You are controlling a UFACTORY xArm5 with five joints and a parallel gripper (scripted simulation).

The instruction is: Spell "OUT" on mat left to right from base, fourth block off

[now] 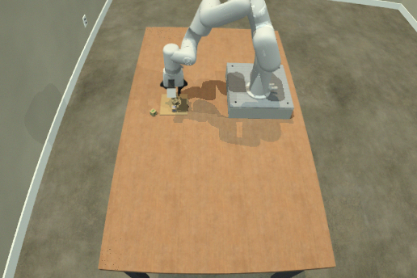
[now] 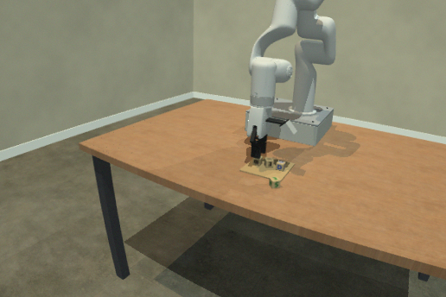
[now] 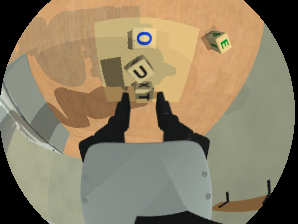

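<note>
Now: hand 40 mm to the right of the U block and 40 mm above it. The rest, counted from my hand: tan mat 50 mm below, 40 mm to the left.
</note>
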